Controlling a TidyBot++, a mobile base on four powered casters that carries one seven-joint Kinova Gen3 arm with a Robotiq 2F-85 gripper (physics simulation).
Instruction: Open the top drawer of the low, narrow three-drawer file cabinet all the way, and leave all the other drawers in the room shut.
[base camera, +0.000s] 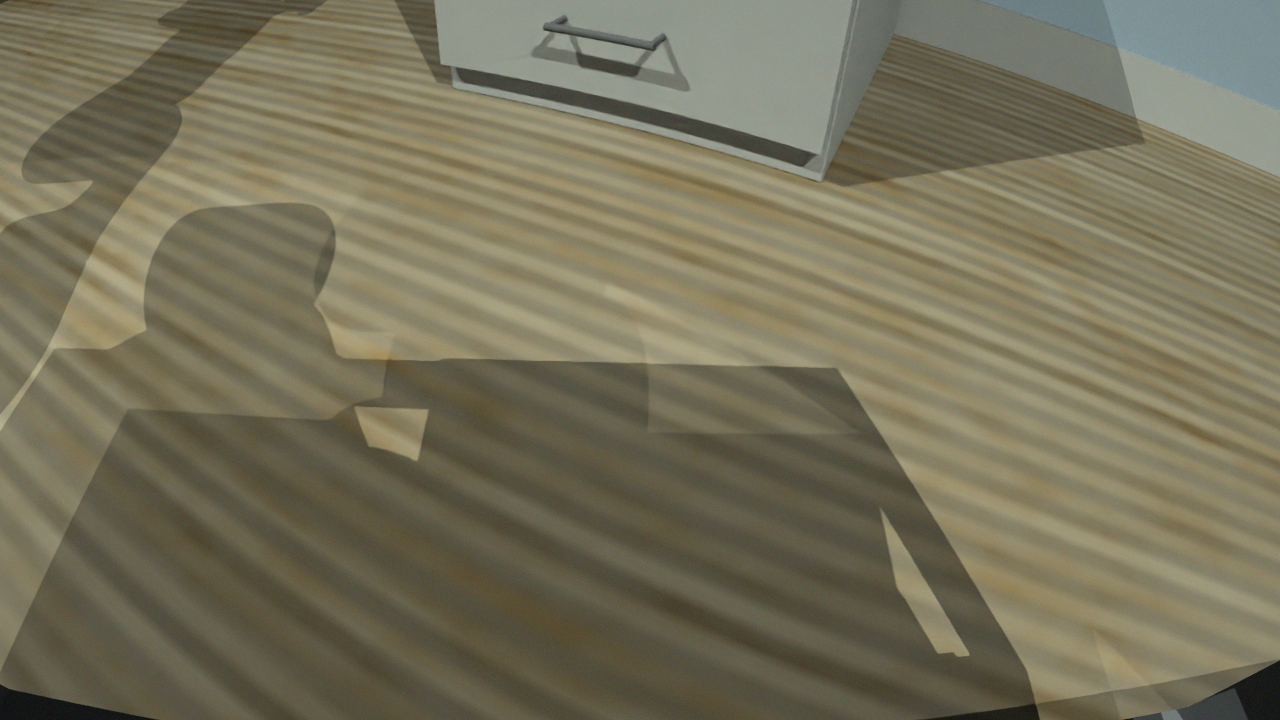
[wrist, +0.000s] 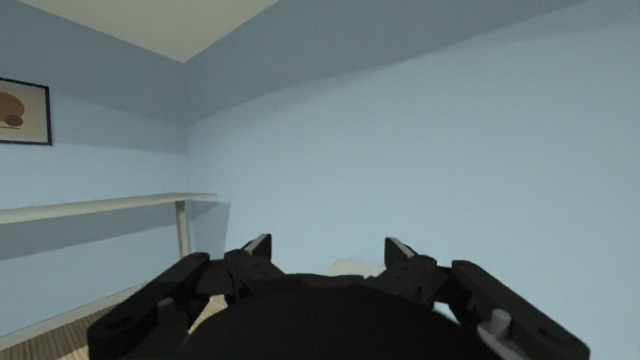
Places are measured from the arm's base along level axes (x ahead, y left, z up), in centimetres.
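Pixels of known places: gripper, fingertip midpoint: (wrist: 327, 248).
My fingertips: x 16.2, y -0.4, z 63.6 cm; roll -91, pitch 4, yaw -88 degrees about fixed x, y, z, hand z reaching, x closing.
Behind a point stands the place of what it marks.
The light grey file cabinet (base camera: 751, 85) {x 68.4, y -11.4, z -30.8 cm} (wrist: 352, 268) {x 116.9, y -9.8, z 12.3 cm} stands on the floor near the wall. In the base camera view its lowest drawer front shows at the top edge, with a dark bar handle (base camera: 604, 36) {x 71.1, y 1.5, z -27.9 cm}; this drawer looks shut. The upper part, with the top drawer, is outside that view. In the wrist view a piece of the cabinet's pale top shows low between the fingers. My gripper (wrist: 327, 248) {x 16.2, y -0.4, z 63.6 cm} is open with nothing between its fingertips, and is apart from the cabinet. The cabinet's front is hidden in the wrist view by the gripper's dark body.
A blue wall (wrist: 450, 150) {x 105.6, y -60.8, z 77.4 cm} rises behind the cabinet. A pale table (wrist: 100, 204) {x 117.1, y 154.1, z 55.3 cm} with a leg (wrist: 181, 227) {x 171.7, y 140.8, z 25.0 cm} stands at the left in the wrist view, under a framed picture (wrist: 25, 112) {x 118.5, y 215.9, z 122.9 cm}. Shadows of the robot lie across the wooden floor (base camera: 716, 268) {x 53.4, y -7.8, z -39.7 cm} before the cabinet.
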